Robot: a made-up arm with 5 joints.
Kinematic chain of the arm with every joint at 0, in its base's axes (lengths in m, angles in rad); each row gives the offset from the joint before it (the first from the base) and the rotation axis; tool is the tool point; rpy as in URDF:
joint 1: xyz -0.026 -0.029 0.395 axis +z
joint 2: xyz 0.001 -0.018 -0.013 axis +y
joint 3: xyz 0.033 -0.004 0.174 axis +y
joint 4: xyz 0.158 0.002 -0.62 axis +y
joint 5: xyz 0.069 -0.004 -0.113 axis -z
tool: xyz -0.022 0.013 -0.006 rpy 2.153 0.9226 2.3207
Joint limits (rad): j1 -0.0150..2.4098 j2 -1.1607..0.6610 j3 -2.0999..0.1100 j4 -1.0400..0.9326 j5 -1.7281..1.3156
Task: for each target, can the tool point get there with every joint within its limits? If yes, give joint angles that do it. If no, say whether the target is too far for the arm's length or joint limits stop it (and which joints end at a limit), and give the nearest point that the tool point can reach.
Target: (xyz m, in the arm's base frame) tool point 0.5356 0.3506 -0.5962
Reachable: no: too far | nearest point 0.3727 0.2405 -0.2004 | short by 0.442 m
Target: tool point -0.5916 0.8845 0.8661
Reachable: no: too far | nearest point -0.4743 0.6951 0.7656 | short by 0.244 m
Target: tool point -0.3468 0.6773 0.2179
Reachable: yes | joints 2.0341 0.2933 -1.2224 0.3599 -0.7163
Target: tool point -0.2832 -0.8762 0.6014
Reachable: no: joint limits stop it (at a limit: joint 2, joint 3, joint 4, joint 5) | nearest point -0.1757 -0.5222 1.0565 | short by 0.586 m
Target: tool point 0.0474 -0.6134 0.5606
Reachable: no: joint limits stop it (at a limit: joint 2, joint 3, joint 4, joint 5) | nearest point 0.0382 -0.5404 1.0565 | short by 0.501 m
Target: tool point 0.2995 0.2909 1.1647
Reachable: yes | joints 0.7834 -0.2943 -1.9167 0.0752 0.4239
